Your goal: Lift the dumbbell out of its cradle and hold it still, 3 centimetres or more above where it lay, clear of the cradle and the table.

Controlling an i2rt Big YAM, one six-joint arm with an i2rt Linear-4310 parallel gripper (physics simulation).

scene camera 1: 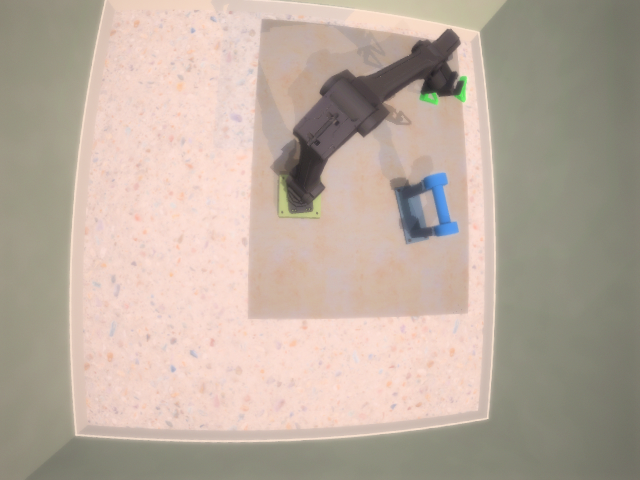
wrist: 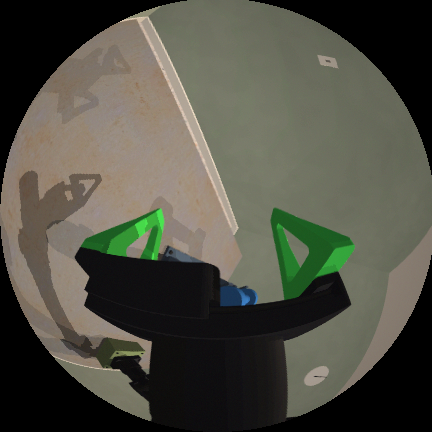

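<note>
A blue dumbbell rests across the two uprights of its cradle, at the right of the mat in the scene view; in the wrist view it is partly hidden behind the gripper body. The cradle has a grey-blue base plate and dark uprights. My gripper has green triangular fingers, spread wide open and empty. It hangs well away from the dumbbell, near the upper right corner of the mat in the scene view.
The arm reaches from its yellow-green base plate across the upper part of the brown mat. The mat lies on a speckled table with a pale raised rim. Green walls surround it.
</note>
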